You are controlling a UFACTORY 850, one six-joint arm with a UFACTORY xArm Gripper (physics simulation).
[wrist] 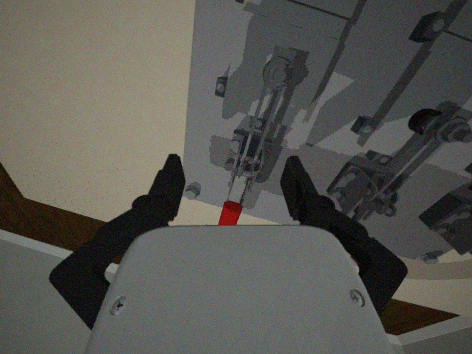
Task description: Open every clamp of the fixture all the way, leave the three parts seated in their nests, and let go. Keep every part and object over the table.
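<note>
The grey fixture plate fills the upper right of the wrist view. A toggle clamp lies along its left part, its arm pointing up the view. Its red handle points toward me and is partly hidden by the gripper housing. A second clamp is to the right, its handle hidden. Part of a third clamp shows at the right edge. My gripper is open and empty, with the first clamp and red handle in view between its fingers. The three parts cannot be told clearly from the shadowed fixture.
Small dark blocks stand on the plate. Bolt heads sit near its front corners. The cream table top extends to the left. Brown wood floor shows past the table's front edge.
</note>
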